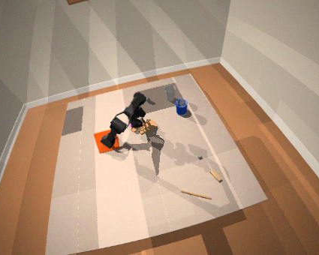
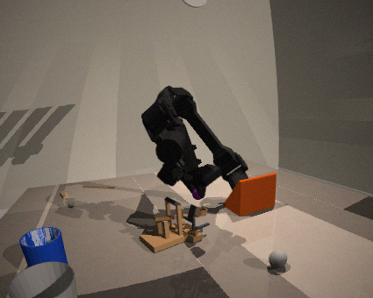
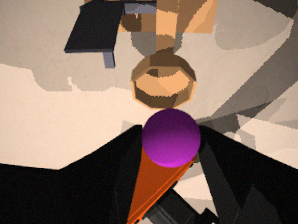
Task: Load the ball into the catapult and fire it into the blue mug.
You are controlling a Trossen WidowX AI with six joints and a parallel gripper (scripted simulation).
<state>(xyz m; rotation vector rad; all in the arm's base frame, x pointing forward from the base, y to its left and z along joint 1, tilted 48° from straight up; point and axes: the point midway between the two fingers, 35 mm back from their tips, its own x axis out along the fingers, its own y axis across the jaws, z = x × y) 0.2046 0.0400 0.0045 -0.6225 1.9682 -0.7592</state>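
My gripper tip is 10 mm below the purple ball. Round my gripper tip: blue mug (410 mm ahead, 70 mm below, 50 mm to the left); then wooden catapult (70 mm ahead, 40 mm below, 20 mm to the left); then catapult frame (90 mm ahead, 10 mm to the left, 10 mm below).
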